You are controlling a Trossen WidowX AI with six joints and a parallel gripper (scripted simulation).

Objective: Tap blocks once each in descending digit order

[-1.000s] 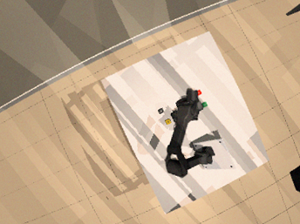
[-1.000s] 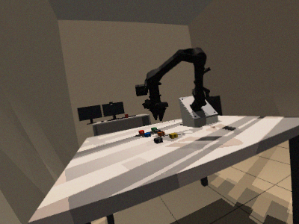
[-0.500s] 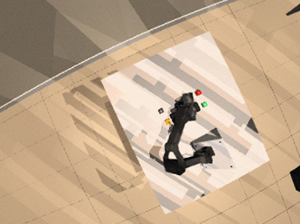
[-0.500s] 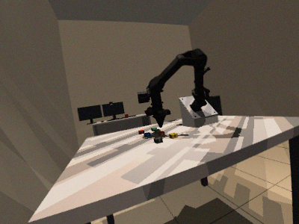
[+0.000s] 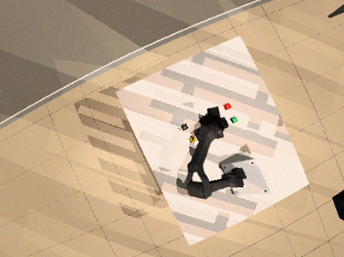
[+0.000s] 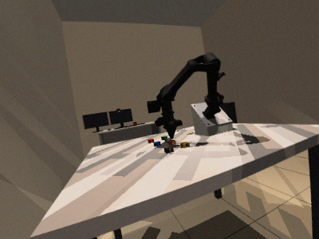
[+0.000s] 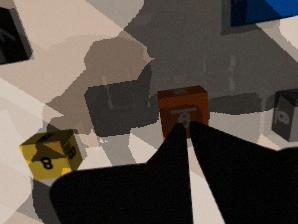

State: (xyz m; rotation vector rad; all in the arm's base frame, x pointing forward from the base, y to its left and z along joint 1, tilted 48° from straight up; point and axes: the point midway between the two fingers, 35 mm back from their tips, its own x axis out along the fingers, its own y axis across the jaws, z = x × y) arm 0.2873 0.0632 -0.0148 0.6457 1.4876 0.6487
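Right now the orange block is 20 mm below my gripper tip. The rest, counted from my gripper tip: yellow block: 20 mm behind, 110 mm to the left, 20 mm below; grey block: 10 mm behind, 90 mm to the right, 20 mm below; blue block: 70 mm ahead, 50 mm to the right, 20 mm below.
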